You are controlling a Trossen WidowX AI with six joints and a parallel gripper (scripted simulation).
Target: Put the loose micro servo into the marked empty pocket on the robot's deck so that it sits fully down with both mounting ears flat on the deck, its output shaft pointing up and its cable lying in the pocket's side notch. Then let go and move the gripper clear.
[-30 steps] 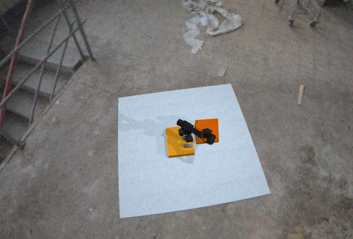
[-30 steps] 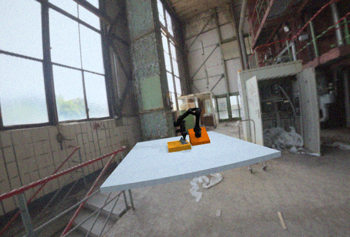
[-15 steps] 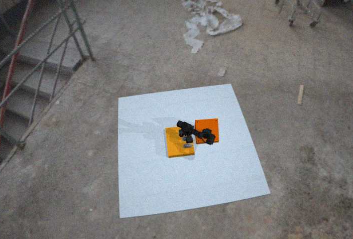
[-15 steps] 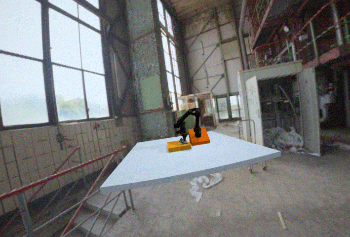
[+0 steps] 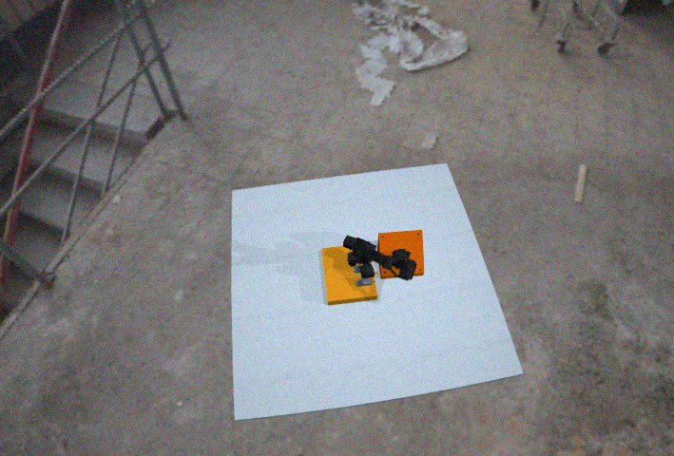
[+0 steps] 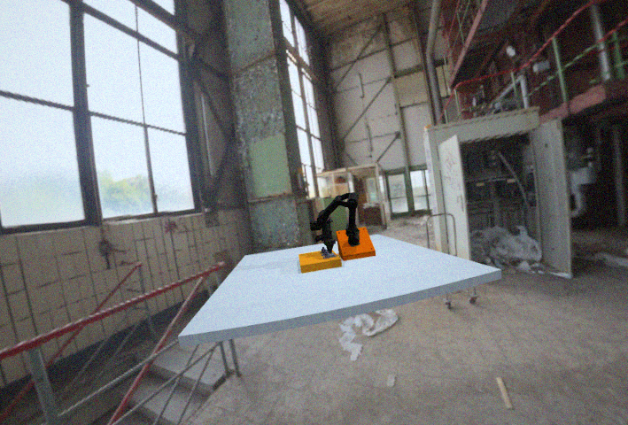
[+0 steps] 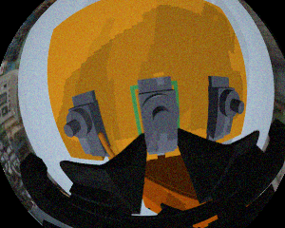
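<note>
Right now the deck is 12 cm ahead of my gripper tip, 3 cm below it and 1 cm to the right of it.
</note>
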